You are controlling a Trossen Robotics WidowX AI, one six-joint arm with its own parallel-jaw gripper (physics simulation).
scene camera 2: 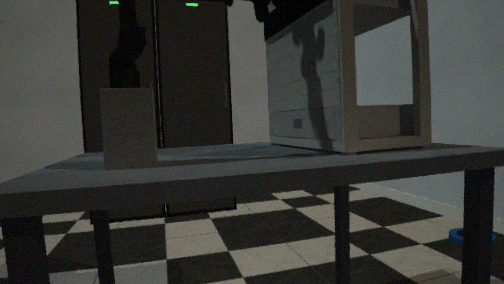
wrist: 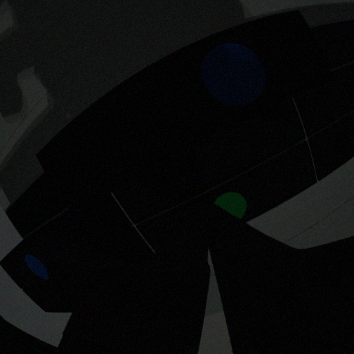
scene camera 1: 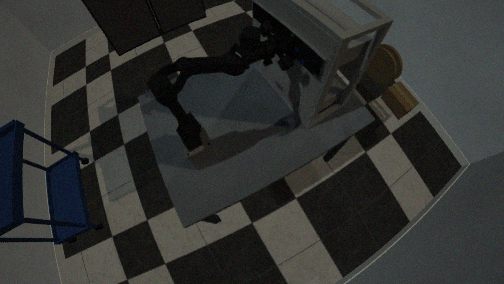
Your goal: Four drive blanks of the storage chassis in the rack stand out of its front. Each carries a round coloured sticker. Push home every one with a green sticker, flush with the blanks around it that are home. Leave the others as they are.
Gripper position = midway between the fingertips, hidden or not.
Observation:
In view: the gripper [scene camera 1: 294, 38] and a rack [scene camera 2: 311, 67].
The gripper also shows in the wrist view [wrist: 204, 210].

